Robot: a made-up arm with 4 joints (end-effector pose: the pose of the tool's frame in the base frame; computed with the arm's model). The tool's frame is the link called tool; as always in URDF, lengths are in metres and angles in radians.
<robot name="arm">
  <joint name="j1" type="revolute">
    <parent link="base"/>
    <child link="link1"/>
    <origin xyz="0 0 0.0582"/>
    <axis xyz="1 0 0"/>
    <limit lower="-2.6" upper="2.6"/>
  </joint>
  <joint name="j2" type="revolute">
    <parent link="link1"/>
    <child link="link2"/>
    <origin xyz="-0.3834 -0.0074 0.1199"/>
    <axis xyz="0 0 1"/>
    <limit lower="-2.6" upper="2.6"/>
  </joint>
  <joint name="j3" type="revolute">
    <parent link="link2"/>
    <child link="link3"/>
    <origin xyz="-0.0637 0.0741 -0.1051"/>
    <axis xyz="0 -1 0"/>
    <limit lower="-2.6" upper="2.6"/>
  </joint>
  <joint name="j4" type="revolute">
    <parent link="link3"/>
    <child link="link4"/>
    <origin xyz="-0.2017 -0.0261 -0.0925"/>
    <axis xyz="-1 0 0"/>
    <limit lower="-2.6" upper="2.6"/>
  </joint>
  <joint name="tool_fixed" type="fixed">
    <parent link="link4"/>
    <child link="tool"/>
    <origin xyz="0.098 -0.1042 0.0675"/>
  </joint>
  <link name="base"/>
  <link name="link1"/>
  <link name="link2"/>
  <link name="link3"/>
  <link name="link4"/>
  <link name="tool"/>
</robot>
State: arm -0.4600 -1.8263 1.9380 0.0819
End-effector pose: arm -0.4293 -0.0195 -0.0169 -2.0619 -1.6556 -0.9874
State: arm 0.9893 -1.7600 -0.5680 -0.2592
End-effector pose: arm -0.4183 0.0794 0.2247 1.3667 1.1055 -1.6096
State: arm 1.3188 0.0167 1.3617 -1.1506
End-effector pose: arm -0.3111 0.1005 -0.0321 2.0006 -1.7080 -0.1263
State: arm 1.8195 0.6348 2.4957 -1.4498
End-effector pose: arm -0.2583 -0.1104 0.0771 -0.7432 2.3818 0.1798
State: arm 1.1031 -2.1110 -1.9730 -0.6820
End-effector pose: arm -0.3862 -0.0746 0.2468 -1.6917 -1.2738 0.9725
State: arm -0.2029 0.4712 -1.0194 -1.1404
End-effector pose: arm -0.5835 -0.1656 0.1125 0.6026 1.0652 -0.2902
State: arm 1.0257 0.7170 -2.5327 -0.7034
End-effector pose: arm -0.3647 -0.1865 0.0651 -0.0091 2.1513 0.6148
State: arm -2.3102 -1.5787 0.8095 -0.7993
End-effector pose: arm -0.4561 -0.1337 0.1240 -1.7361 -1.7617 0.7156
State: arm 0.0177 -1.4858 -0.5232 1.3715
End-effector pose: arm -0.3023 0.1405 0.1472 -0.6987 1.2754 -0.8587
